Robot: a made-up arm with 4 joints. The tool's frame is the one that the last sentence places.
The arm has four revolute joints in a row. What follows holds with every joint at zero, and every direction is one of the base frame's. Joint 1 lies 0.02 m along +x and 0.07 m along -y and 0.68 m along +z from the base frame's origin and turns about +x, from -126.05 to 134.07 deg. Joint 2 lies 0.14 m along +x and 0.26 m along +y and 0.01 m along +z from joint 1 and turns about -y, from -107.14 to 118.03 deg. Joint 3 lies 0.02 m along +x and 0.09 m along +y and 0.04 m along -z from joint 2 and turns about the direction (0.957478, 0.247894, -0.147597), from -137.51 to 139.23 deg. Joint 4 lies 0.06 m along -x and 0.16 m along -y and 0.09 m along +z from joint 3 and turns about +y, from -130.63 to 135.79 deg. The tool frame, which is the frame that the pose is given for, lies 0.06 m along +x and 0.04 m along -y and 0.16 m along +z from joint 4; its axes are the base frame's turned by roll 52.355, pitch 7.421 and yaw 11.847 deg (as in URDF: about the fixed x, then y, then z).
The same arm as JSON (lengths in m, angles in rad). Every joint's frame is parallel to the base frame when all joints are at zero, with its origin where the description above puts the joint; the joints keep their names.
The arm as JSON. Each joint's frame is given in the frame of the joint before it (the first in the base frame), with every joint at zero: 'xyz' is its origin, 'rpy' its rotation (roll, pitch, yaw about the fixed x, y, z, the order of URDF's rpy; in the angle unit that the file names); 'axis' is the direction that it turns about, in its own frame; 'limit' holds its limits. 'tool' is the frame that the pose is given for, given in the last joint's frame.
{"units": {"length": "m", "angle": "rad"}, "joints": [
  {"name": "joint 1", "type": "revolute", "origin": {"xyz": [0.02, -0.07, 0.68], "rpy": [0.0, 0.0, 0.0]}, "axis": [1.0, 0.0, 0.0], "limit": {"lower": -2.2, "upper": 2.34}},
  {"name": "joint 2", "type": "revolute", "origin": {"xyz": [0.14, 0.26, 0.01], "rpy": [0.0, 0.0, 0.0]}, "axis": [0.0, -1.0, 0.0], "limit": {"lower": -1.8699, "upper": 2.06}},
  {"name": "joint 3", "type": "revolute", "origin": {"xyz": [0.02, 0.09, -0.04], "rpy": [0.0, 0.0, 0.0]}, "axis": [0.957478, 0.247894, -0.147597], "limit": {"lower": -2.4, "upper": 2.43}},
  {"name": "joint 4", "type": "revolute", "origin": {"xyz": [-0.06, -0.16, 0.09], "rpy": [0.0, 0.0, 0.0]}, "axis": [0.0, 1.0, 0.0], "limit": {"lower": -2.2799, "upper": 2.37}}
], "tool": {"origin": {"xyz": [0.06, -0.04, 0.16], "rpy": [0.9138, 0.1295, 0.2068]}}}

